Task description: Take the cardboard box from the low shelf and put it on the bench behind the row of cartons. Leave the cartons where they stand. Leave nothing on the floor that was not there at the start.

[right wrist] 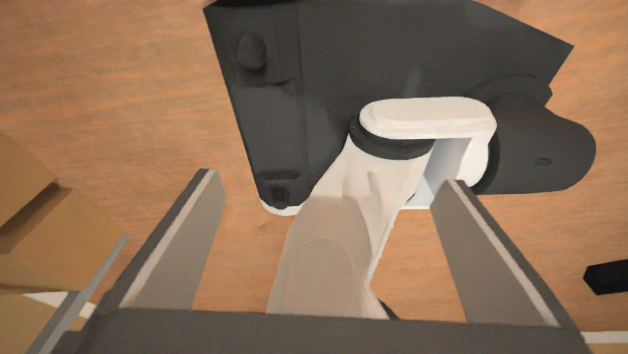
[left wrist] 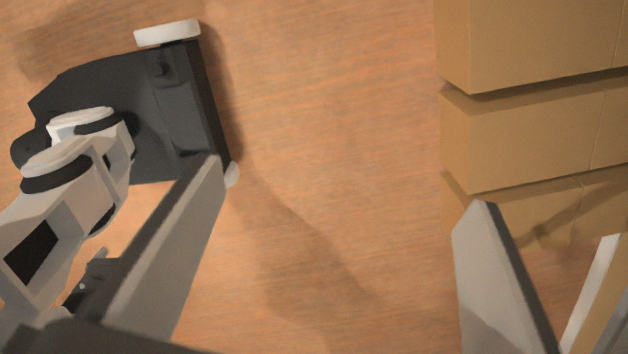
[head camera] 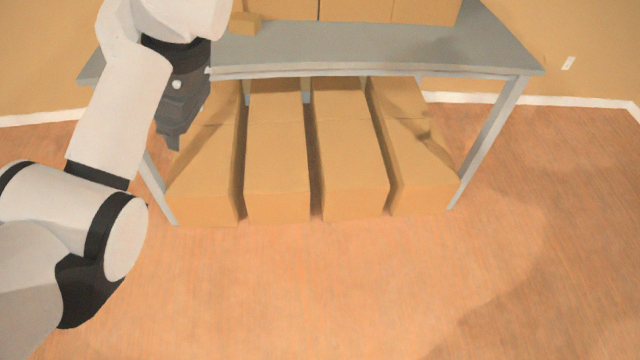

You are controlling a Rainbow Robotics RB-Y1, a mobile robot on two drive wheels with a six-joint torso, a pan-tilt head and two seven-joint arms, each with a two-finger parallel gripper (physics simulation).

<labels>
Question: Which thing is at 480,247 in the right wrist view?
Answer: My right gripper.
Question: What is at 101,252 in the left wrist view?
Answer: My right gripper.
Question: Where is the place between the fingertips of my left gripper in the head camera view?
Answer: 186,127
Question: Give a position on a grey bench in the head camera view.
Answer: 478,46
</labels>
